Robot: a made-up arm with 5 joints.
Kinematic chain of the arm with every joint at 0, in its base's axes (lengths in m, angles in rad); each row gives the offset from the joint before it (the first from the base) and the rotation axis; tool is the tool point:
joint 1: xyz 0 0 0.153 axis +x
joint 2: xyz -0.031 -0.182 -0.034 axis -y
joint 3: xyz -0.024 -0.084 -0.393 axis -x
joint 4: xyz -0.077 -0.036 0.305 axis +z
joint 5: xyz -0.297 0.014 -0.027 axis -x
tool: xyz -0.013 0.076 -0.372
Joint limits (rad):
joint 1: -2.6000..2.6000
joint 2: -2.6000..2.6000
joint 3: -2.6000..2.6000
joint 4: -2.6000..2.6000
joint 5: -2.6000..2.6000
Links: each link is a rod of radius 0.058 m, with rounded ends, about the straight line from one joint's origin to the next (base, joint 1, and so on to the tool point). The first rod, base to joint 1, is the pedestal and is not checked.
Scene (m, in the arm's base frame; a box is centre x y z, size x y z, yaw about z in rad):
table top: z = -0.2
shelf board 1: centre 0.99 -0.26 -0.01 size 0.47 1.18 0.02 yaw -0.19
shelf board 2: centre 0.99 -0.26 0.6 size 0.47 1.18 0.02 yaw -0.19
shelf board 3: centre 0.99 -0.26 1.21 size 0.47 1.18 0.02 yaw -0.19
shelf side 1: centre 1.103 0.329 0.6 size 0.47 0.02 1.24 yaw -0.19
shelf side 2: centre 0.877 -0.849 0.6 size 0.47 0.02 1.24 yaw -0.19
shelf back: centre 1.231 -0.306 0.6 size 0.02 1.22 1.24 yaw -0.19
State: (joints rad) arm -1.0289 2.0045 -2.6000 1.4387 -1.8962
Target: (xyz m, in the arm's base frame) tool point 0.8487 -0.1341 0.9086
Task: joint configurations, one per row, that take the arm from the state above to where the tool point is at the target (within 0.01 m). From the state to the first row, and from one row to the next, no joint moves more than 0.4 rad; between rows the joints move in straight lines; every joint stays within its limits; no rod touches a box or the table.
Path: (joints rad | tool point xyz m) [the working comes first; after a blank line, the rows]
Joints at the target: -0.7487 2.5173 -2.0677 1.4013 -2.1846
Straight joint move there: touches shelf board 2.

1: -1.0303 2.1163 -2.6000 1.2379 -1.5511 | 0.9430 -0.2320 0.3301
2: -1.0318 2.2281 -2.6000 1.0370 -1.2059 | 0.8322 -0.2481 0.3395
3: -1.0332 2.3399 -2.6000 0.8362 -0.8608 | 0.7146 -0.2308 0.3467
4: -1.0346 2.4516 -2.6000 0.6353 -0.5157 | 0.6082 -0.1783 0.3438
5: -1.0361 2.5634 -2.6000 0.4345 -0.1705 | 0.5300 -0.0952 0.3319
6: -1.1324 2.5707 -2.3720 0.4819 -0.5344 | 0.5790 -0.1389 0.4255
7: -1.2287 2.5781 -2.1440 0.5294 -0.8983 | 0.6215 -0.1623 0.5361
8: -1.3250 2.5854 -1.9160 0.5769 -1.2621 | 0.6456 -0.1618 0.6599
9: -1.4212 2.5927 -1.6880 0.6244 -1.6260 | 0.6400 -0.1358 0.7885
10: -1.5175 2.6000 -1.4600 0.6719 -1.9898 | 0.5977 -0.0858 0.9086
11: -1.1331 2.5587 -1.7639 1.0366 -2.0872 | 0.7538 -0.1235 0.9290
12: -0.7487 2.5173 -2.0677 1.4013 -2.1846 | 0.8487 -0.1341 0.9086

